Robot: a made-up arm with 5 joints.
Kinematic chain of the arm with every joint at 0, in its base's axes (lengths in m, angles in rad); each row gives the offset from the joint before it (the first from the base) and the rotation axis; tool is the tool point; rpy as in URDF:
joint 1: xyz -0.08 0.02 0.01 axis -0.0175 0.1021 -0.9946
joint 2: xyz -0.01 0.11 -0.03 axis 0 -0.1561 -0.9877
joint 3: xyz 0 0.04 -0.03 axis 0.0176 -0.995 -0.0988
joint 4: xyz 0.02 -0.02 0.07 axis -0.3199 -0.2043 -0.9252
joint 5: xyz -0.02 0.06 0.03 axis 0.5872 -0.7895 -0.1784
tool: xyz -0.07 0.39 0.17 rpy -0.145 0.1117 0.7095
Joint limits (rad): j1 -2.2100..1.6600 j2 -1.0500..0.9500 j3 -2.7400..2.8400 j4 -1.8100..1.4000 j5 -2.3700..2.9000
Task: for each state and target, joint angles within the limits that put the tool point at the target. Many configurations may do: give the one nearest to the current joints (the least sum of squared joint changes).
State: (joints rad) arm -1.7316 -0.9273 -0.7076 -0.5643 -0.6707
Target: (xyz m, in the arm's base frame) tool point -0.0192 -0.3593 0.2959
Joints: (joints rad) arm -1.9440 -1.0500 -0.3554 -0.8142 -0.9631
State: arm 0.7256 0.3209 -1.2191 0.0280 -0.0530
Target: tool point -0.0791 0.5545 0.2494
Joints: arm 0.2176 -0.1799 -0.9044 -0.3874 -0.8653
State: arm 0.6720 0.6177 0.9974 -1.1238 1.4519
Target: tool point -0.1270 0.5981 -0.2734
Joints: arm 0.6037 0.7850 1.3374 -0.9232 1.3523
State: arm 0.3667 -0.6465 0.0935 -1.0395 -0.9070
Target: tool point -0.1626 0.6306 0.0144
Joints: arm 0.4460 -0.0253 0.5098 -0.5055 -0.7991
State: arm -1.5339 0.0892 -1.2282 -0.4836 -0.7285
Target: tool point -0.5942 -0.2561 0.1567
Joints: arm -1.9602 -0.2156 -1.0728 -0.3258 -0.5937
